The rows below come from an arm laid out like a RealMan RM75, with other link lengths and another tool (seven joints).
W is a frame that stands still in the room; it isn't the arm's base.
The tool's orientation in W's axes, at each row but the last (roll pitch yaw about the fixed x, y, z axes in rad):
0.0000 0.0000 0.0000
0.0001 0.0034 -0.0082
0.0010 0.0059 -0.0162
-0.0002 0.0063 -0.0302
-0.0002 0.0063 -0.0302
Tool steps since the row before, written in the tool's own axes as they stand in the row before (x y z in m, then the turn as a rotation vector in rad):
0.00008 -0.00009 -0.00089 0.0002 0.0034 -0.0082
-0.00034 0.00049 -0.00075 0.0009 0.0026 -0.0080
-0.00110 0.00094 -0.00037 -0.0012 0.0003 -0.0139
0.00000 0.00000 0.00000 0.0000 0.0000 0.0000
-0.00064 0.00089 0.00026 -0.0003 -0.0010 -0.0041
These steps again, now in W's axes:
0.00008 -0.00009 -0.00089 0.0002 0.0034 -0.0082
-0.00034 0.00049 -0.00075 0.0009 0.0026 -0.0080
-0.00109 0.00096 -0.00036 -0.0013 0.0003 -0.0139
0.00000 0.00000 0.00000 0.0000 0.0000 0.0000
-0.00061 0.00091 0.00026 -0.0004 -0.0010 -0.0041

